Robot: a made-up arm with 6 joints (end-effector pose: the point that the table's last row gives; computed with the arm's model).
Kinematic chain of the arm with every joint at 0, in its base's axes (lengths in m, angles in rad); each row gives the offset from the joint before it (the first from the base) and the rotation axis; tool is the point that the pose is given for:
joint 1: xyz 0 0 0.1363 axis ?
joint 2: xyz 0 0.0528 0 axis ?
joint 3: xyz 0 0 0.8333 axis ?
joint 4: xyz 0 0 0.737 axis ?
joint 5: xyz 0 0 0 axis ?
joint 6: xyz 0 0 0.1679 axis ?
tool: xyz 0 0 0
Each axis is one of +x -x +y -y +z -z.
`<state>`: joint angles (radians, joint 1 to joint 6).
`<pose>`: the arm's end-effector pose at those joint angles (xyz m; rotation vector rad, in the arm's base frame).
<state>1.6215 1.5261 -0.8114 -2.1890 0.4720 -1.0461</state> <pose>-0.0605 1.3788 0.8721 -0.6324 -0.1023 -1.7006</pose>
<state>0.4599 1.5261 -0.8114 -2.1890 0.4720 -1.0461</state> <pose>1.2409 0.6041 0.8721 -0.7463 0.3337 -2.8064</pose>
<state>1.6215 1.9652 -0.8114 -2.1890 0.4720 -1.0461</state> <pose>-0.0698 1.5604 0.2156 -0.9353 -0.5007 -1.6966</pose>
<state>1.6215 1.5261 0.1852 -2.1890 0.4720 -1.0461</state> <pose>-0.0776 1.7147 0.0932 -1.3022 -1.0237 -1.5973</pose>
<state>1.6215 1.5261 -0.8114 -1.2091 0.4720 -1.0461</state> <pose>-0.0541 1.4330 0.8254 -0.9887 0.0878 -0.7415</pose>
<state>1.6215 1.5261 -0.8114 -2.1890 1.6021 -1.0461</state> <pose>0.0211 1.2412 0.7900 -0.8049 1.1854 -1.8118</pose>
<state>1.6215 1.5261 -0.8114 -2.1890 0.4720 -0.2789</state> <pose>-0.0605 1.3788 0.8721 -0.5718 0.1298 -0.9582</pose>
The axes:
joint 1: +z
joint 2: +y
joint 3: +y
joint 4: +z
joint 5: +y
joint 6: +z

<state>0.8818 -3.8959 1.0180 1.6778 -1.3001 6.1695</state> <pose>0.3060 0.2016 -1.2213 0.4507 1.8405 -0.8741</pose>
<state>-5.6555 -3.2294 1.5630 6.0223 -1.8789 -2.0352</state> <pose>-0.5369 -0.2734 -0.9132 -2.5802 0.6686 -0.0824</pose>
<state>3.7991 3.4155 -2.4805 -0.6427 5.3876 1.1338</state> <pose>-0.2282 -0.3421 -0.0816 0.1776 0.5493 -1.7088</pose>
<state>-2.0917 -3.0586 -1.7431 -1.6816 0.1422 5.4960</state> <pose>-0.3879 -0.7347 -0.6110 0.1772 -1.5956 1.2747</pose>
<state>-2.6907 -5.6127 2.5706 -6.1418 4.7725 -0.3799</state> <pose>-0.5351 -0.2915 0.0293 -2.2056 -0.8077 2.0012</pose>
